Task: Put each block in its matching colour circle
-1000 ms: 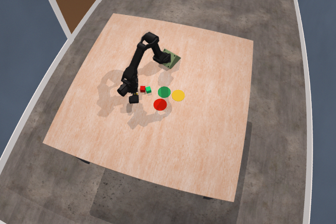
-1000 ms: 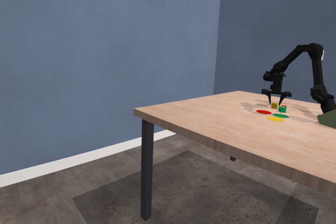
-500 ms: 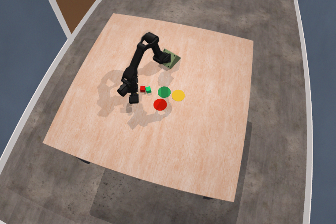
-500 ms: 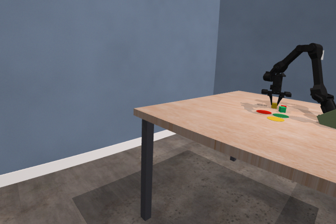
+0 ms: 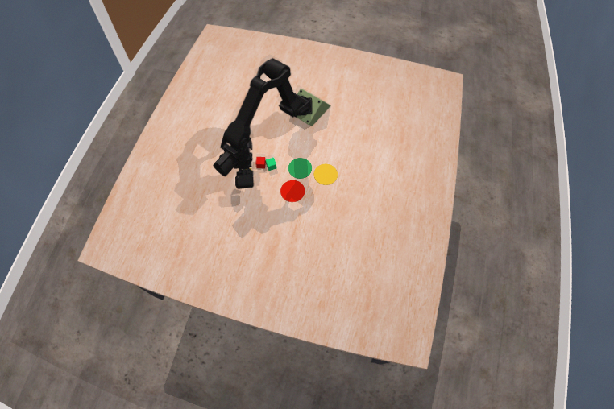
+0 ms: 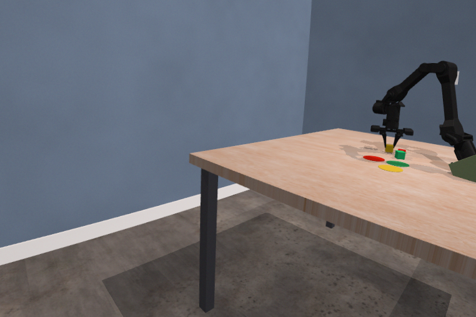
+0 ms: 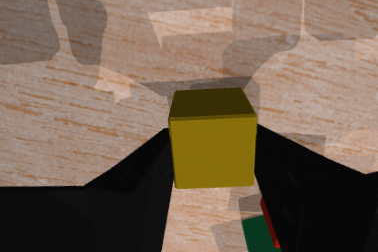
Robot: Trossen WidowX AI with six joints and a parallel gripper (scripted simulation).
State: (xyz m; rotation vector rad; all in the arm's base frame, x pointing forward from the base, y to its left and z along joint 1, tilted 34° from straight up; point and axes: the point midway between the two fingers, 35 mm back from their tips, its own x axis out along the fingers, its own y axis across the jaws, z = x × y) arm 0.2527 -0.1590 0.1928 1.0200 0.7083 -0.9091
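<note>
The yellow circle is 29 cm to the left of my hand, 6 cm below it and 1 cm behind it. Also, from my hand: yellow block (4 cm below); then green block (9 cm to the left, 5 cm behind, 4 cm below); then red block (5 cm to the left, 5 cm behind, 4 cm below).
</note>
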